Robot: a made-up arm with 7 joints. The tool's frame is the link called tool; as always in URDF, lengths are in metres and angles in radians. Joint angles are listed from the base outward.
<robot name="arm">
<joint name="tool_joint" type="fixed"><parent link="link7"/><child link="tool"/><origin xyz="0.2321 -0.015 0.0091" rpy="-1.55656 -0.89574 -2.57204"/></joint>
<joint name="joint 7" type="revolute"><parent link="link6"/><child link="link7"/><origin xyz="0.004 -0.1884 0.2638" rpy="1.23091 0.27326 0.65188"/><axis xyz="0 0 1"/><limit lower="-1.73" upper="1.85"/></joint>
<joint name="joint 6" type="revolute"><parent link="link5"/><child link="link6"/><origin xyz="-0.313 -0.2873 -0.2" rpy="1.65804 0.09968 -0.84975"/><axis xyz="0 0 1"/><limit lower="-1.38" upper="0.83"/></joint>
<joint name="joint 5" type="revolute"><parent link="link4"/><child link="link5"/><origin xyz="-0.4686 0.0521 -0.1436" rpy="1.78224 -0.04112 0.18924"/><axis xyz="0 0 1"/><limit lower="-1.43" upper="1.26"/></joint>
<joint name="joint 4" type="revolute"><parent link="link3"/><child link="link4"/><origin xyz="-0.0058 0.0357 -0.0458" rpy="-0.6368 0.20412 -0.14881"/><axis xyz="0 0 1"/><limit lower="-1.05" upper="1.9"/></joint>
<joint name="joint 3" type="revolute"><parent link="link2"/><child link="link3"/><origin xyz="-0.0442 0.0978 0.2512" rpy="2.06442 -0.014 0.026"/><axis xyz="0 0 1"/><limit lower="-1.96" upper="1.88"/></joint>
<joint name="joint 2" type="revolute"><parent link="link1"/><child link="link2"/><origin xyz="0.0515 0.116 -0.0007" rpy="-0.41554 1.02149 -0.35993"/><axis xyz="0 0 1"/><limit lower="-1.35" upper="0.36"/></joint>
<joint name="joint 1" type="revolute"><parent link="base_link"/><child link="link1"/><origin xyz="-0.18 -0.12 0.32" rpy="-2.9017 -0.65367 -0.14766"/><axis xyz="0 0 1"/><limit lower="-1.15" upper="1.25"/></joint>
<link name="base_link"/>
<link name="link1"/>
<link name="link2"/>
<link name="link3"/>
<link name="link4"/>
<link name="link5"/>
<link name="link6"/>
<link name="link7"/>
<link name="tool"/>
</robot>
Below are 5 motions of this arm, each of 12 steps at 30 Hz.
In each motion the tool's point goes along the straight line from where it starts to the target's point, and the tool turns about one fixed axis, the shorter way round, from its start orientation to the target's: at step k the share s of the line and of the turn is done. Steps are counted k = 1, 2, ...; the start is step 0. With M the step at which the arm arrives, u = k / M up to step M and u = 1 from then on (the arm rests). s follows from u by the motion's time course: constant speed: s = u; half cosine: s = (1 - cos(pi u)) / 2; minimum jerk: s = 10 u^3 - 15 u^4 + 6 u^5.
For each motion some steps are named. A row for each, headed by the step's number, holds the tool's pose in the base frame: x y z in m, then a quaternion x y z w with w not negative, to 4 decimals.
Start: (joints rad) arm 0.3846 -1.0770 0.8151 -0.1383 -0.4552 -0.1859 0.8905
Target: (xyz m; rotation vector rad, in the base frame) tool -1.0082 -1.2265 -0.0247 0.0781 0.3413 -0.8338
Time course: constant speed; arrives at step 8
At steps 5, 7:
5: -0.9856 -1.2908 0.0155 0.0154 0.1340 -0.3857 0.9127
7: -1.0007 -1.2479 -0.0113 0.0303 0.1546 -0.3972 0.9041

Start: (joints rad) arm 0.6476 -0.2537 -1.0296 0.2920 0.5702 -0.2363 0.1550
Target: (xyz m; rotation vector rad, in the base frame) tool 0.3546 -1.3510 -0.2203 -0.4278 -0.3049 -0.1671
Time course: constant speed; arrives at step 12
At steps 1, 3, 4, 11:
1: 0.5100 -1.1651 -0.3526 -0.0818 -0.2180 -0.1512 0.9607
3: 0.4817 -1.1989 -0.3286 -0.1056 -0.2061 -0.1390 0.9628
4: 0.4676 -1.2158 -0.3165 -0.1175 -0.2001 -0.1328 0.9636
11: 0.3687 -1.3341 -0.2323 -0.1996 -0.1568 -0.0889 0.9631

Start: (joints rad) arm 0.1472 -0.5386 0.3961 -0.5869 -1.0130 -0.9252 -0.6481
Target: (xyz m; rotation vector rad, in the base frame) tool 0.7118 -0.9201 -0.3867 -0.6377 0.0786 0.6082
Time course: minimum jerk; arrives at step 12
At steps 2, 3, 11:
2: 0.6492 -0.9379 -0.4083 -0.2439 0.1548 0.3448 0.8931
3: 0.6537 -0.9367 -0.4068 -0.2486 0.1466 0.3414 0.8945
11: 0.7115 -0.9202 -0.3868 -0.3082 0.0387 0.2946 0.9037

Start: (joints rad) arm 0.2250 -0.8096 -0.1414 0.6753 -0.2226 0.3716 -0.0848
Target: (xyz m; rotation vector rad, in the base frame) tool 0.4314 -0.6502 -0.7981 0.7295 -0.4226 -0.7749
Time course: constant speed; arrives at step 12
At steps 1, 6, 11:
1: -0.3023 -1.1111 -0.4294 -0.1101 0.2418 -0.2970 0.9172
6: 0.0312 -0.9016 -0.5970 0.1030 0.0425 -0.3470 0.9312
11: 0.3647 -0.6921 -0.7646 0.3070 -0.1605 -0.3666 0.8635

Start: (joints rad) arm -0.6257 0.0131 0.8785 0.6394 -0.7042 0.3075 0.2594
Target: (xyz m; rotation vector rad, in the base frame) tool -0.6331 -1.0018 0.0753 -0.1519 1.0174 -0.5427
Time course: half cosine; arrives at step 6
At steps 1, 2, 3, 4, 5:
1: -0.6095 -1.0134 0.0055 -0.0737 0.4104 -0.2864 0.8626
2: -0.6141 -1.0111 0.0192 -0.0733 0.4244 -0.2806 0.8578
3: -0.6205 -1.0080 0.0379 -0.0728 0.4433 -0.2726 0.8508
4: -0.6268 -1.0049 0.0566 -0.0723 0.4620 -0.2645 0.8434
5: -0.6314 -1.0026 0.0703 -0.0719 0.4756 -0.2585 0.8377

